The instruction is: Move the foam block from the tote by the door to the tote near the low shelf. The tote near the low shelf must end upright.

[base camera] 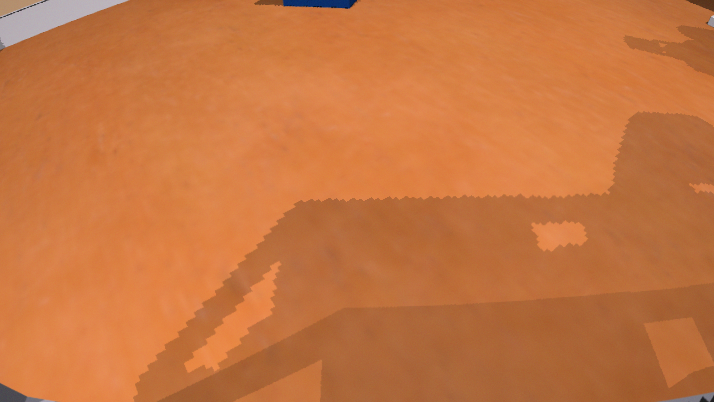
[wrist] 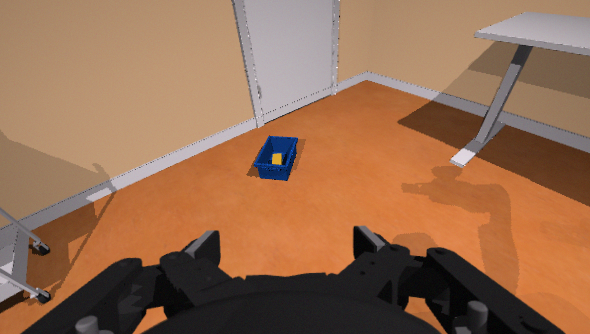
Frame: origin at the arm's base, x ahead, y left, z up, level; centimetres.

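Where they show: gripper, fingertip midpoint: (wrist: pixel 287 243).
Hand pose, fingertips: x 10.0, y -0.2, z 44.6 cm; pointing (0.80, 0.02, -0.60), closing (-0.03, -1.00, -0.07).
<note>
After its pixels a point has its place.
A blue tote (wrist: pixel 274 172) @[x 107.1, y 10.7, z -33.8 cm] stands upright on the floor by the door (wrist: pixel 292 55) @[x 193.6, y -7.9, z 6.5 cm] in the wrist view. The yellow foam block (wrist: pixel 277 159) @[x 116.9, y 8.7, z -32.1 cm] lies inside it, towards its near end. In the base camera view the lower part of the blue tote (base camera: pixel 319 2) @[x 107.2, y 11.0, z -38.4 cm] shows at the top edge. My gripper (wrist: pixel 287 243) @[x 10.0, y -0.2, z 44.6 cm] is open and empty, high above the floor and well short of the tote. The low shelf and the tote near it do not show in either view.
A white table (wrist: pixel 540 31) @[x 107.8, y -114.9, z 32.3 cm] with a slanting leg stands at the right in the wrist view. Part of a wheeled cart (wrist: pixel 19 257) @[x 55.5, y 117.2, z -22.4 cm] shows at the lower left. A wall with a white baseboard (wrist: pixel 175 162) @[x 132.8, y 80.0, z -38.5 cm] (base camera: pixel 55 25) @[x 120.7, y 97.4, z -39.1 cm] runs along the left. Shadows of the arm fall on the floor.
</note>
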